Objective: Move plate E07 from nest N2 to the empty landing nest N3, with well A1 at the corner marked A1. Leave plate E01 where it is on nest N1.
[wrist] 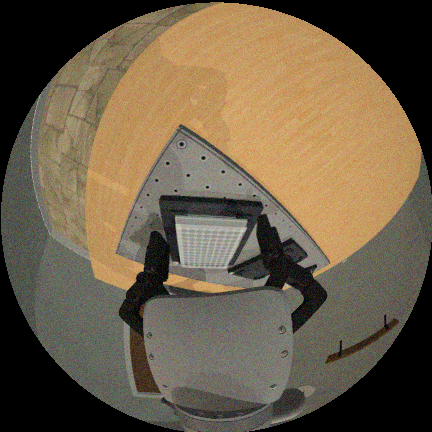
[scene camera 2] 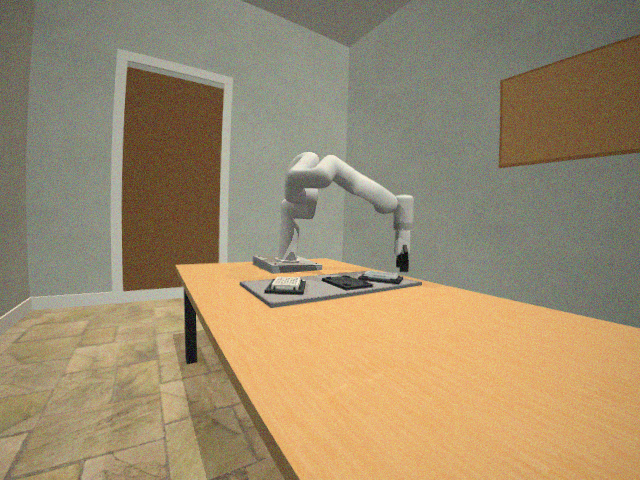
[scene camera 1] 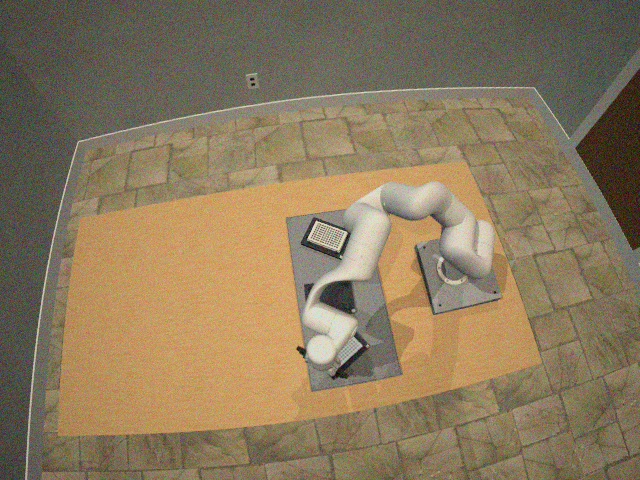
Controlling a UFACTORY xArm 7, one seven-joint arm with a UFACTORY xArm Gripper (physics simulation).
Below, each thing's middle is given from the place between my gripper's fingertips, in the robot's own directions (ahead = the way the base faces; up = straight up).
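The nest [scene camera 1: 339,294] sits 20 mm behind my hand, and it's 240 mm to the right of it and 40 mm below it.
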